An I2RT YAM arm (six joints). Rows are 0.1 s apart.
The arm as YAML. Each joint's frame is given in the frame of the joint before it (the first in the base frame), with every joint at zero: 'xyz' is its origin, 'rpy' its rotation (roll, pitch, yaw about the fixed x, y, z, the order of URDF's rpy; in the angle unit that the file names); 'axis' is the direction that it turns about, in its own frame. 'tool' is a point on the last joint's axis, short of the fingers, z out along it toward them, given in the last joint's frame.
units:
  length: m
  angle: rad
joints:
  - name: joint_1
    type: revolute
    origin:
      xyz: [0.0, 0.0, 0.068]
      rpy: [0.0, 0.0, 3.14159]
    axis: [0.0, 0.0, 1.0]
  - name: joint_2
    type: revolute
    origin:
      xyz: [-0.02, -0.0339, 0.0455]
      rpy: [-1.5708, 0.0, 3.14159]
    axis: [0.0, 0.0, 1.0]
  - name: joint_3
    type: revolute
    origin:
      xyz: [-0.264, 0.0, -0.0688]
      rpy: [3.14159, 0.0, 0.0]
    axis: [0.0, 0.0, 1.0]
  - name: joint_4
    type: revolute
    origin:
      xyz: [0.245, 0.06, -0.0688]
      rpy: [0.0, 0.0, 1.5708]
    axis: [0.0, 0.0, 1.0]
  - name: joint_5
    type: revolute
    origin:
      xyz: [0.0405, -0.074, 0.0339]
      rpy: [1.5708, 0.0, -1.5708]
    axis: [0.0, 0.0, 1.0]
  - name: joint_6
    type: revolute
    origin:
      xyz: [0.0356, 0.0, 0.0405]
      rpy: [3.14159, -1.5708, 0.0]
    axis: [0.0, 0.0, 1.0]
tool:
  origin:
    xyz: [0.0, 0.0, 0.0]
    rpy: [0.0, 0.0, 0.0]
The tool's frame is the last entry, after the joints.
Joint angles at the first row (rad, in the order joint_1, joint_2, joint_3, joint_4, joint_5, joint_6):
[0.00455 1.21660 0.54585 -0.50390 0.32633 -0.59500]
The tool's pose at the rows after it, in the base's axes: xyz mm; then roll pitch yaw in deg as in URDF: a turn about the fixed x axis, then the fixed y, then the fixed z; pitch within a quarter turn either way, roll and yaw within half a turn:
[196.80, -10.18, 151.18, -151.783, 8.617, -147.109]
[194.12, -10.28, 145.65, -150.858, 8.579, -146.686]
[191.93, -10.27, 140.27, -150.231, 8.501, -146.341]
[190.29, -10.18, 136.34, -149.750, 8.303, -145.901]
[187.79, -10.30, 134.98, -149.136, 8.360, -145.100]
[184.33, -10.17, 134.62, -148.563, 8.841, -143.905]
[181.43, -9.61, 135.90, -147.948, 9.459, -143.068]
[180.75, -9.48, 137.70, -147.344, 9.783, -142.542]
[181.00, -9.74, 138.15, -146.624, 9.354, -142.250]
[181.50, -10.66, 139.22, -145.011, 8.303, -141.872]
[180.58, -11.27, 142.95, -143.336, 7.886, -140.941]
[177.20, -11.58, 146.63, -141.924, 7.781, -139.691]
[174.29, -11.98, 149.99, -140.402, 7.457, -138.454]
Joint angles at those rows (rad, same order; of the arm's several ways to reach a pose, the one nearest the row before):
[0.00763 1.21667 0.52227 -0.47953 0.33431 -0.59640]
[0.00919 1.21341 0.49316 -0.44261 0.34568 -0.60546]
[0.01071 1.21459 0.46786 -0.40900 0.35353 -0.61244]
[0.01235 1.21614 0.44961 -0.38457 0.35967 -0.62096]
[0.01230 1.20282 0.43313 -0.36910 0.36203 -0.63676]
[0.01228 1.17787 0.41388 -0.35515 0.35675 -0.65699]
[0.01512 1.15073 0.40155 -0.35129 0.35434 -0.66769]
[0.01619 1.13632 0.39929 -0.34978 0.35589 -0.67618]
[0.01687 1.13528 0.39915 -0.34596 0.36755 -0.68557]
[0.01690 1.13330 0.39940 -0.33900 0.39577 -0.70468]
[0.01686 1.11020 0.39869 -0.33923 0.41374 -0.73075]
[0.01691 1.07153 0.39057 -0.34433 0.42179 -0.75932]
[0.01687 1.03665 0.38335 -0.34668 0.43240 -0.79005]

